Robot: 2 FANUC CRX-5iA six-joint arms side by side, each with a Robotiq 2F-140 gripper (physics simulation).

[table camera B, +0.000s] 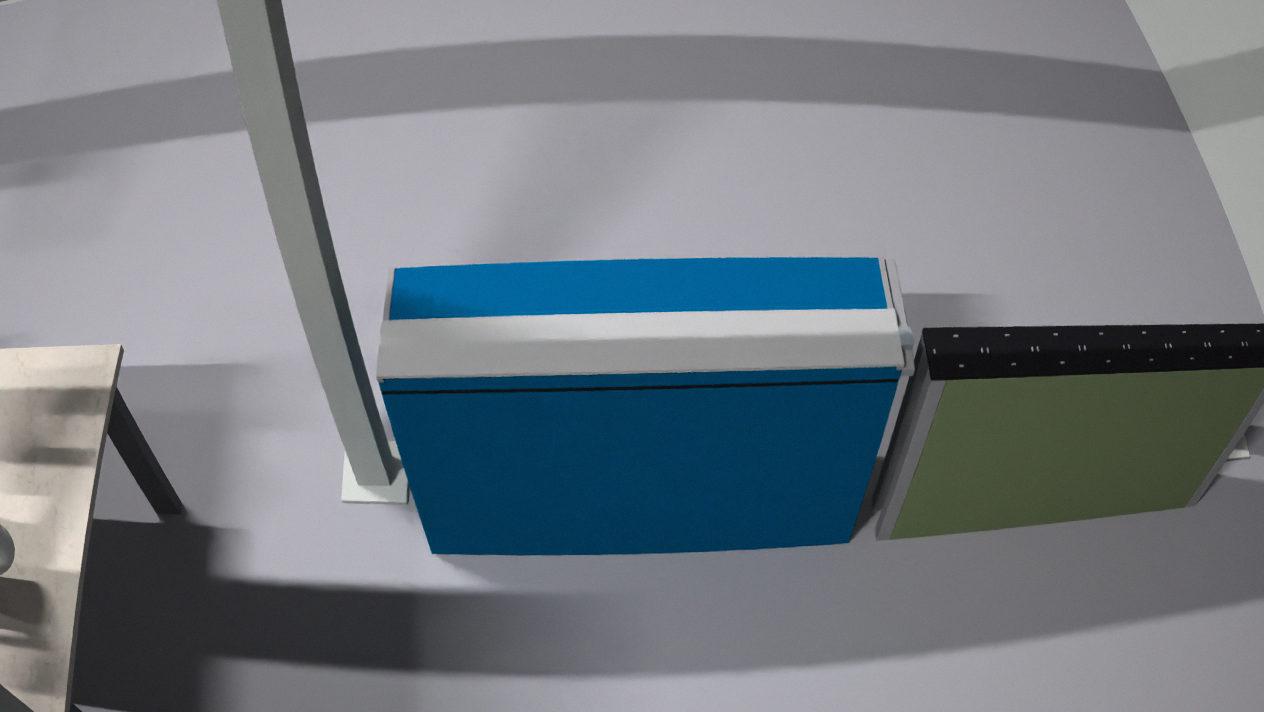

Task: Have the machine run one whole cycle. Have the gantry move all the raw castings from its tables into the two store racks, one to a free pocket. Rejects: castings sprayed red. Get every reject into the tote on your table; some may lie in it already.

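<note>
A table with a black top (1096,347) and green side panel (1079,442) stands at the right; small white marks dot its top, and no casting shows on it. A blue cabinet (654,468) with a pale grey cover strip (636,344) along its upper front stands at the middle, just left of the black-topped table. No casting, red or plain, shows in this view. The tote and the store racks do not show as such. Neither my left nor my right gripper shows.
A tall grey-green post (305,256) on a square foot plate (375,492) stands left of the blue cabinet. A pale worktable (53,495) with a dark leg (141,451) reaches in from the left edge; part of a rounded grey thing (4,549) shows over it. A pale wall (1216,106) is at the upper right.
</note>
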